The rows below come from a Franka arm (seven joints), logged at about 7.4 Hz.
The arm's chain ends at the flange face. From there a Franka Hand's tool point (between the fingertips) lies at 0.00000 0.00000 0.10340 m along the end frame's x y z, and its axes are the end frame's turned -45 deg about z.
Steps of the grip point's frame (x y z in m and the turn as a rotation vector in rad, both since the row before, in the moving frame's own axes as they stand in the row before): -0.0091 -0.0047 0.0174 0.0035 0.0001 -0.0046; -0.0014 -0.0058 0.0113 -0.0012 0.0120 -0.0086; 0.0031 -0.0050 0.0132 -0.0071 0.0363 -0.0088; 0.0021 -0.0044 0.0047 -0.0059 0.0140 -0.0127; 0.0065 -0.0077 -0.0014 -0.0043 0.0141 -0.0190; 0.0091 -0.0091 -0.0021 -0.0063 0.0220 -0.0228; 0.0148 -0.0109 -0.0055 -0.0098 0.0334 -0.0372
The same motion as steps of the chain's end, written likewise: -0.0095 0.0034 0.0174 0.0025 -0.0024 -0.0046; -0.0061 -0.0023 0.0113 0.0076 0.0093 -0.0086; -0.0045 -0.0036 0.0133 0.0206 0.0307 -0.0088; -0.0031 -0.0040 0.0047 0.0057 0.0141 -0.0127; -0.0022 -0.0093 -0.0014 0.0069 0.0130 -0.0190; -0.0021 -0.0117 -0.0021 0.0111 0.0200 -0.0228; -0.0004 -0.0164 -0.0054 0.0167 0.0305 -0.0372
